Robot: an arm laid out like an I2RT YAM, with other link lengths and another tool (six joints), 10 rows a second.
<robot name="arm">
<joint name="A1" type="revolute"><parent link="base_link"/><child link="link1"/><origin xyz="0.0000 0.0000 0.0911" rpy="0.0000 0.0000 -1.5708"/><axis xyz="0 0 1"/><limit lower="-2.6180" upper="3.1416"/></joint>
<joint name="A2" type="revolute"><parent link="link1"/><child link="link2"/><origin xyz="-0.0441 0.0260 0.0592" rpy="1.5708 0.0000 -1.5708"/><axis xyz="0 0 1"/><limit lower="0.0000" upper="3.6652"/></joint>
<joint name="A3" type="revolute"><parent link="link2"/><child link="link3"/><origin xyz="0.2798 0.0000 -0.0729" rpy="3.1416 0.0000 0.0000"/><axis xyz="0 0 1"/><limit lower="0.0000" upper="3.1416"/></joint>
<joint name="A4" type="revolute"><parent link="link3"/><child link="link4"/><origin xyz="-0.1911 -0.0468 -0.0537" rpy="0.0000 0.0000 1.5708"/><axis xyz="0 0 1"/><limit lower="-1.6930" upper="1.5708"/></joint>
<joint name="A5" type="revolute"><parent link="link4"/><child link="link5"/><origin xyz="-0.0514 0.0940 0.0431" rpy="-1.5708 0.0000 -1.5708"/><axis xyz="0 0 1"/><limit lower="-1.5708" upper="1.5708"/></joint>
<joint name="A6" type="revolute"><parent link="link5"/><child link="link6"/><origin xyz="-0.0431 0.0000 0.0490" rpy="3.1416 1.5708 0.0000"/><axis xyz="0 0 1"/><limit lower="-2.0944" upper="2.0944"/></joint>
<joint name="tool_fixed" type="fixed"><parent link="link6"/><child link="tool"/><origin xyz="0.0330 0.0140 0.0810" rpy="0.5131 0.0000 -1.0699"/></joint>
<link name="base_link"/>
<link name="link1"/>
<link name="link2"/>
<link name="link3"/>
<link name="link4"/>
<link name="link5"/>
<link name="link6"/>
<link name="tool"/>
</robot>
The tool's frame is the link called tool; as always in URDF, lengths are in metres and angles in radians.
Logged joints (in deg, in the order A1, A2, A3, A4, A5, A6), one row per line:
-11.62 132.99 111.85 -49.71 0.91 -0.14
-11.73 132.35 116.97 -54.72 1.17 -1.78
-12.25 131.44 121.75 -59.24 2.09 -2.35
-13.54 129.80 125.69 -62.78 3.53 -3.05
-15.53 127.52 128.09 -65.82 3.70 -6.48
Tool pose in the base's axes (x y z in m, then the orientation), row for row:
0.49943 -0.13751 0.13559 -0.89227 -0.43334 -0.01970 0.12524
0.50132 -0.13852 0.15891 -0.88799 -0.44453 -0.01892 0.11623
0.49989 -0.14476 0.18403 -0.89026 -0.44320 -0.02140 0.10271
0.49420 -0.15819 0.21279 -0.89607 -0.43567 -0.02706 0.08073
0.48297 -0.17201 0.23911 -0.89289 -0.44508 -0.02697 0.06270
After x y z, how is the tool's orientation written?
As a quaternion, x y z w.
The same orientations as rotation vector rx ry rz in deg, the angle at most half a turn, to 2 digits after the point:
-148.94 -72.34 -3.29
-148.99 -74.59 -3.17
-150.55 -74.95 -3.62
-153.50 -74.63 -4.64
-154.60 -77.07 -4.67

